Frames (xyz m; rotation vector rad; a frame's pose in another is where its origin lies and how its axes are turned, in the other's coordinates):
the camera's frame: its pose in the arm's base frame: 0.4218 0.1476 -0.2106 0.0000 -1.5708 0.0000
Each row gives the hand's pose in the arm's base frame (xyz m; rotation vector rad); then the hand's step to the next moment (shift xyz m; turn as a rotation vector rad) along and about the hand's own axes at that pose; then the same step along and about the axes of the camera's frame.
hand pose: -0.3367 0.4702 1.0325 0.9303 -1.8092 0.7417
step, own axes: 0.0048 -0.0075 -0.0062 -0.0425 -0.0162 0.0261
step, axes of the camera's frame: 0.0074 -0.0003 -0.0079 -0.0475 -0.0178 -0.0132
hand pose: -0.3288 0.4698 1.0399 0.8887 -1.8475 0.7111
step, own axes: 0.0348 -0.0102 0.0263 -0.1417 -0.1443 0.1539
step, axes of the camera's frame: 0.0224 -0.0357 0.0151 -0.1762 -0.1625 -0.0846
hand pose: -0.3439 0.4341 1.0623 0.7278 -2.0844 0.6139
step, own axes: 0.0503 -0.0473 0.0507 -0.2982 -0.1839 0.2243
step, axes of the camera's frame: 0.0219 -0.0803 0.0201 -0.3367 -0.1925 -0.1505
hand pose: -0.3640 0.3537 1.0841 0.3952 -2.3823 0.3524
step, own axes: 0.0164 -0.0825 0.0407 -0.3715 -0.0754 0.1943
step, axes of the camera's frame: -0.0067 -0.0931 0.0050 -0.3797 -0.0688 -0.1804
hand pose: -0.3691 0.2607 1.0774 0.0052 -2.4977 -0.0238
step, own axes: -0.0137 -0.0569 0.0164 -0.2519 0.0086 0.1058
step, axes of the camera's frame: -0.0224 -0.0565 -0.0010 -0.2356 0.0127 -0.1380
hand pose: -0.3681 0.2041 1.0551 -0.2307 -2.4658 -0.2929
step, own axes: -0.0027 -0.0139 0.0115 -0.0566 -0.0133 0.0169
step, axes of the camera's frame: -0.0127 -0.0106 0.0078 -0.0500 -0.0136 -0.0314
